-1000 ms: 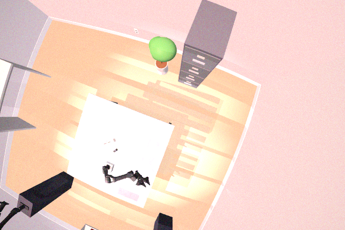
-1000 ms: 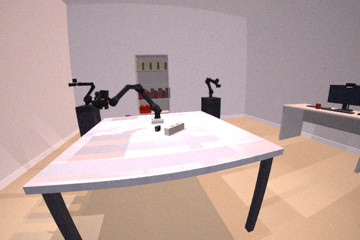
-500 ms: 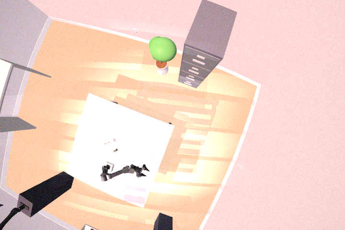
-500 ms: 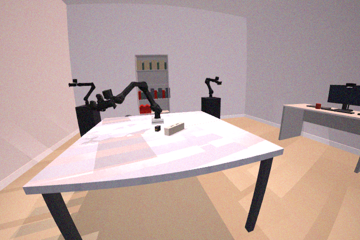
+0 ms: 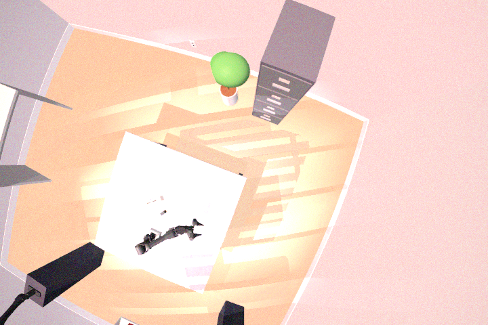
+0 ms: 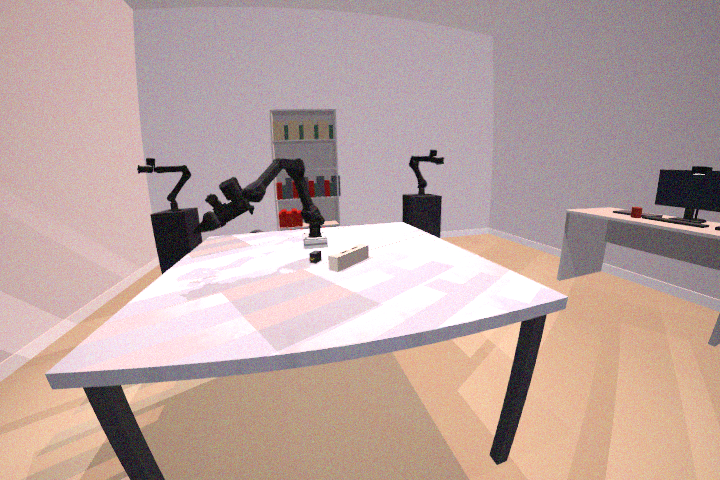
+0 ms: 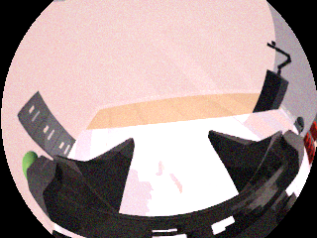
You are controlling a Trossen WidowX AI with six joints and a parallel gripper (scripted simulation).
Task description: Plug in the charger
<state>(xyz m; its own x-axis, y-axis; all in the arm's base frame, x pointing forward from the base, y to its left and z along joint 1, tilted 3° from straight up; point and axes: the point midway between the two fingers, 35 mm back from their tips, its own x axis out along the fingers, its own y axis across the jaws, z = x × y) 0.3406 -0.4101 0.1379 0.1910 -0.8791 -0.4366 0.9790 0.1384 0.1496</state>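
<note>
My gripper tip is now 8 cm past the dark two-prong charger, 42 cm to the right of it and 16 cm above it.
</note>
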